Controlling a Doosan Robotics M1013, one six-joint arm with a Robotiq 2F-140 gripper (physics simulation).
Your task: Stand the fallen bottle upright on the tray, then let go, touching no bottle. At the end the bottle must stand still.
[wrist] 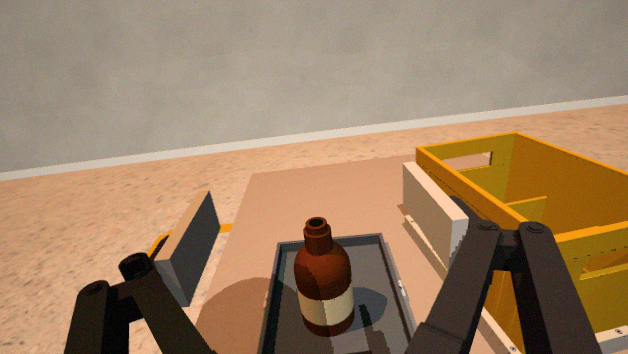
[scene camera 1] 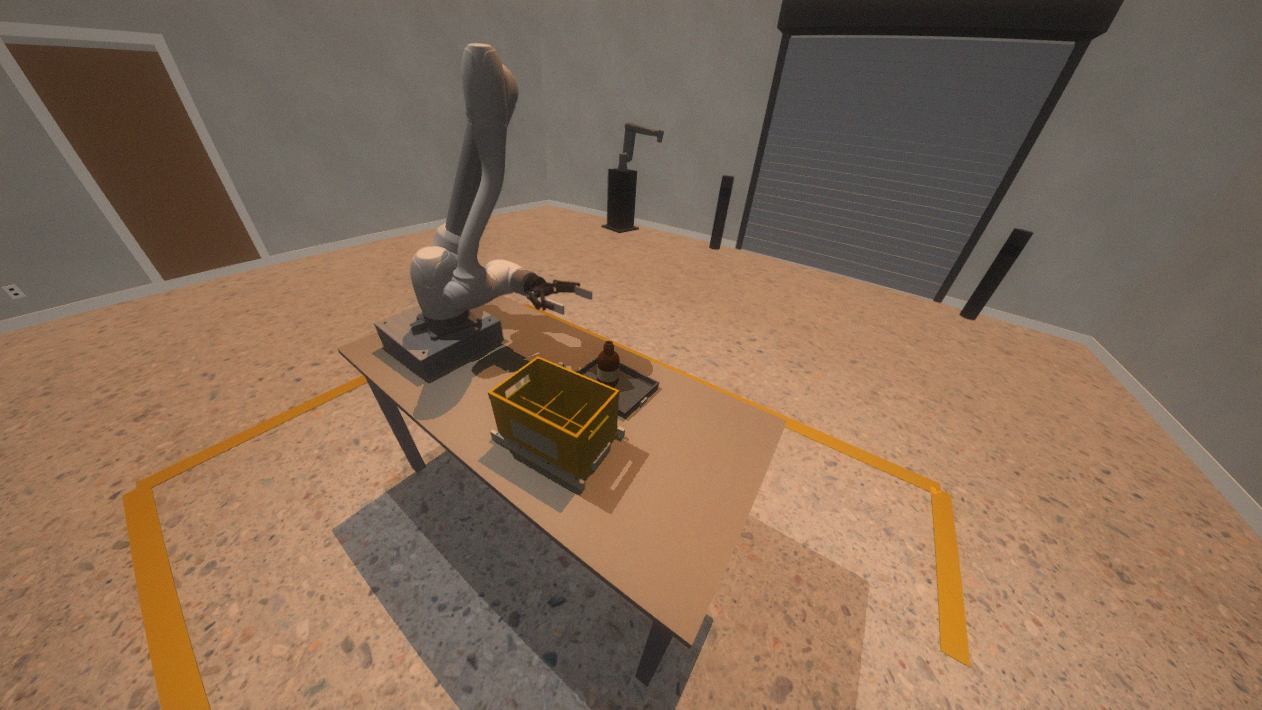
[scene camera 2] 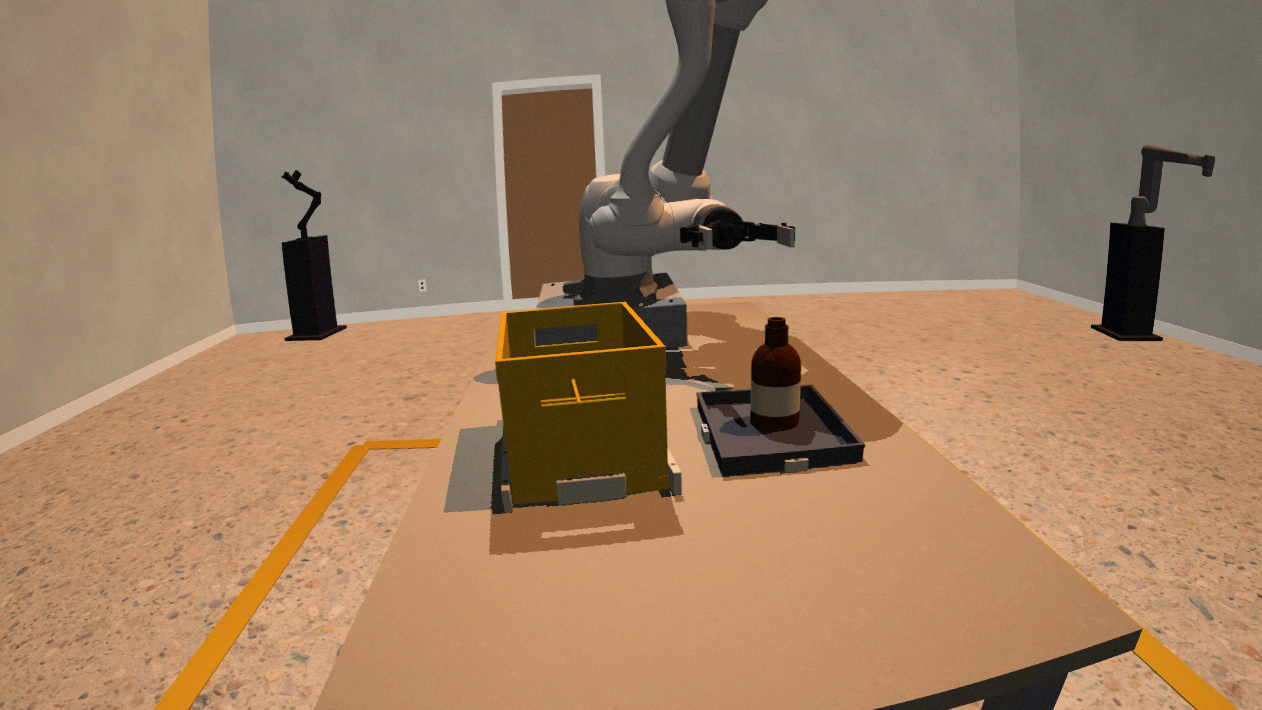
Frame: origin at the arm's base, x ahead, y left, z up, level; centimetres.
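Seen in the pictures: gripper, fingertip midpoint: point(wrist: 308, 196) point(scene camera 1: 578, 302) point(scene camera 2: 752, 238); arm's base at its link origin: point(scene camera 1: 448, 321) point(scene camera 2: 619, 293).
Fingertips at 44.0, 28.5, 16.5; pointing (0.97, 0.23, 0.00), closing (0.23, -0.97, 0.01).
Offsets run from my fingertips to a thing's top centre, as dx, dy, dz. Level surfaces: height alone.
A brown bottle @(+12.2, +2.8, -10.2) point(scene camera 1: 608, 363) point(scene camera 2: 775, 375) point(wrist: 325, 280) with a cream label stands upright on the dark tray @(+15.1, +2.4, -23.6) point(scene camera 1: 641, 405) point(scene camera 2: 794, 457) point(wrist: 330, 236), inside its low rim. My gripper point(scene camera 1: 569, 301) point(scene camera 2: 743, 235) point(wrist: 308, 196) is open and empty. It is above and back from the bottle, toward the robot's base, and points level out over the table. The fingers are apart from the bottle; in the wrist view the bottle shows between and beyond them. The near end of the tray is cut off in the wrist view.
A yellow crate @(+22.3, -24.2, -8.7) point(scene camera 1: 547, 441) point(scene camera 2: 582, 441) point(wrist: 565, 175) with inner dividers stands beside the tray on the table @(dz -26.2) point(scene camera 1: 697, 494) point(scene camera 2: 706, 600) point(wrist: 300, 185), held by low light-coloured blocks. The arm's base box point(scene camera 1: 441, 347) is at the table's back end.
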